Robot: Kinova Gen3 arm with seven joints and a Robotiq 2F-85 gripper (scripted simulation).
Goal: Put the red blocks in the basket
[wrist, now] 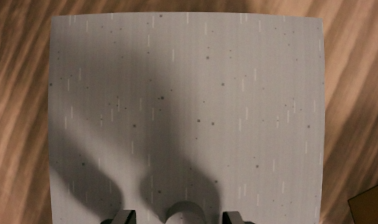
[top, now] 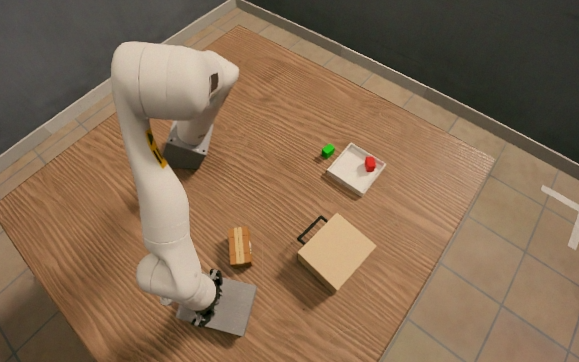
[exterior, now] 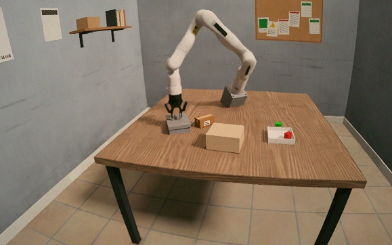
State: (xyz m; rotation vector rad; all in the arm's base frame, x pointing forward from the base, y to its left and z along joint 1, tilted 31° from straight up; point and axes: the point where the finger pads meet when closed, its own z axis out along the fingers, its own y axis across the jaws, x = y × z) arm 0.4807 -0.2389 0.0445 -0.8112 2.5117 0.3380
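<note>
My hand is 30 mm above the grey lid. Round my hand: grey metal box (50 mm below); then blue block (120 mm to the left, 80 mm behind, 60 mm below); then brown cardboard box (130 mm to the left, 100 mm behind, 40 mm below).
</note>
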